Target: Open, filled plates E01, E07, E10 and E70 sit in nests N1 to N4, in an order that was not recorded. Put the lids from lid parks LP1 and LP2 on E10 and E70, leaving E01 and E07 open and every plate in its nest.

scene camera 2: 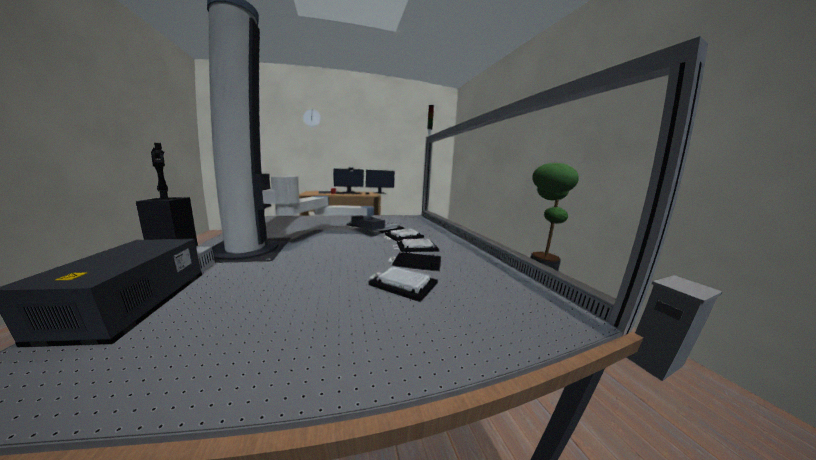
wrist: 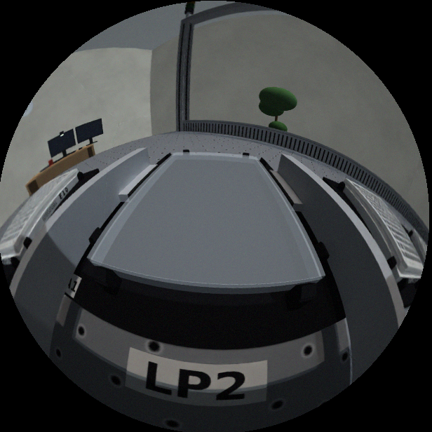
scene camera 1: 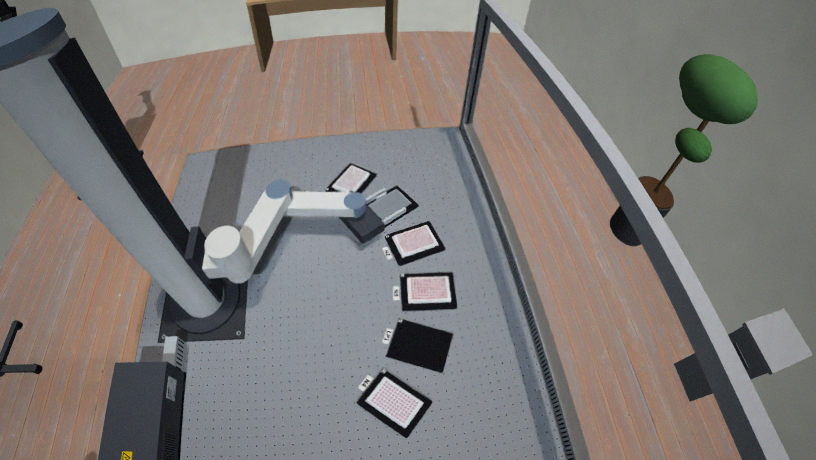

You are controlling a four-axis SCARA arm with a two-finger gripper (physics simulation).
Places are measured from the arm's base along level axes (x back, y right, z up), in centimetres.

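Pixels of known places: gripper, fingertip midpoint: (scene camera 2: 389, 224) (scene camera 1: 395, 199); arm's base, link origin: (scene camera 2: 246, 251) (scene camera 1: 206, 299).
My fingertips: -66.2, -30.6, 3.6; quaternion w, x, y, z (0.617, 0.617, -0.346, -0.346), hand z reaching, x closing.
Ahead of a thing's pixels: the offset from my fingertips to its top centre, as dx, dy, dz. "*": to the spot under its first point. Level surfaces: height alone.
My gripper (scene camera 1: 385, 205) (scene camera 2: 386, 228) (wrist: 213, 157) is down at park LP2 @[* -5.6, +1.6, -1.0] (scene camera 1: 413, 204) (wrist: 200, 322), shut on the clear grey lid @[+2.0, +1.2, -0.6] (scene camera 1: 395, 201) (wrist: 207, 230), one finger along each long side. The lid lies level over the black park. The plate in N1 @[+14.8, -11.9, +0.3] (scene camera 1: 352, 177) (wrist: 35, 212) is at the left in the wrist view; its side label seems to read E10. The N2 plate @[-4.2, +17.7, +0.3] (scene camera 1: 415, 239) (wrist: 384, 225) is at the right. The N3 plate @[-5.3, +35.9, +0.3] (scene camera 1: 429, 289) (scene camera 2: 417, 244) and N4 plate @[+9.4, +68.3, +0.5] (scene camera 1: 394, 401) (scene camera 2: 403, 278) sit in their nests. Park LP1 @[-0.1, +52.6, -0.4] (scene camera 1: 420, 345) (scene camera 2: 417, 261) is bare black. Any lid on a plate is too small to tell.
The arm's column (scene camera 1: 131, 171) (scene camera 2: 234, 131) stands at the left of the perforated table @[dz -2.4] (scene camera 1: 297, 365) (scene camera 2: 274, 354). A dark control box (scene camera 1: 142, 405) (scene camera 2: 102, 285) is at the near left. A framed guard (scene camera 1: 577, 137) (scene camera 2: 548, 101) runs along the right edge.
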